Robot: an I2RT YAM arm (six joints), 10 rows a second.
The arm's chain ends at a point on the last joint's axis. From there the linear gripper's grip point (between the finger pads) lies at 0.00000 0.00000 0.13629 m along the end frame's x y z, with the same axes.
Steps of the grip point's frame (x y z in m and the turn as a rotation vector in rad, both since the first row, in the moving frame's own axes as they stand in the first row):
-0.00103 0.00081 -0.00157 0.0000 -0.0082 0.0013
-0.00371 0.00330 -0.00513 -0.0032 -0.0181 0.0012
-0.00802 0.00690 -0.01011 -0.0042 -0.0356 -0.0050
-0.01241 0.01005 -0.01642 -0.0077 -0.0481 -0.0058
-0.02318 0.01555 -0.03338 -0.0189 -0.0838 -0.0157
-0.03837 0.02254 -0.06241 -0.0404 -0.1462 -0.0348
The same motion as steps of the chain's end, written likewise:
0.00009 0.00081 -0.00157 0.0000 -0.0082 0.0013
-0.00124 0.00287 -0.00511 -0.0032 -0.0181 0.0012
-0.00317 0.00632 -0.01002 -0.0042 -0.0356 -0.0050
-0.00586 0.00898 -0.01626 -0.0077 -0.0481 -0.0058
-0.01179 0.01289 -0.03288 -0.0189 -0.0838 -0.0157
-0.01862 0.01671 -0.06085 -0.0404 -0.1462 -0.0348

